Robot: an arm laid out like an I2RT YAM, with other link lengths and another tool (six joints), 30 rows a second.
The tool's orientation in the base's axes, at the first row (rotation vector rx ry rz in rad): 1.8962 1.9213 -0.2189
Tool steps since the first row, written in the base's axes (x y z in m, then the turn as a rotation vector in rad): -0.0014 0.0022 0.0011 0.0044 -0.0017 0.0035; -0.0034 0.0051 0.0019 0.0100 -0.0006 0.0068; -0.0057 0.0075 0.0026 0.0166 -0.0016 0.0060; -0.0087 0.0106 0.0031 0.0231 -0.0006 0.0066; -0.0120 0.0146 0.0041 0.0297 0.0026 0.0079; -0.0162 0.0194 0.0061 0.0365 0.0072 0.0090; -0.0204 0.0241 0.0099 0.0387 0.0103 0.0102; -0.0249 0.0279 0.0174 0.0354 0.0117 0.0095; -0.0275 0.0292 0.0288 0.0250 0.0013 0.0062; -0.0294 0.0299 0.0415 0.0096 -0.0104 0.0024; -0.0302 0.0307 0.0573 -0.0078 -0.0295 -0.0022; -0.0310 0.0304 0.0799 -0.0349 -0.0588 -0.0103
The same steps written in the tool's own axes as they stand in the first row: 0.0015 -0.0011 -0.0021 -0.0029 0.0049 -0.0016; 0.0038 -0.0027 -0.0044 -0.0030 0.0110 -0.0039; 0.0056 -0.0047 -0.0064 -0.0034 0.0173 -0.0016; 0.0082 -0.0074 -0.0087 -0.0026 0.0239 -0.0013; 0.0113 -0.0103 -0.0118 0.0000 0.0307 -0.0025; 0.0148 -0.0138 -0.0164 0.0039 0.0379 -0.0040; 0.0174 -0.0169 -0.0225 0.0063 0.0404 -0.0059; 0.0177 -0.0198 -0.0316 0.0078 0.0371 -0.0065; 0.0142 -0.0201 -0.0428 -0.0006 0.0257 -0.0013; 0.0097 -0.0196 -0.0548 -0.0102 0.0093 0.0039; 0.0040 -0.0175 -0.0694 -0.0263 -0.0096 0.0124; -0.0055 -0.0141 -0.0897 -0.0505 -0.0392 0.0263
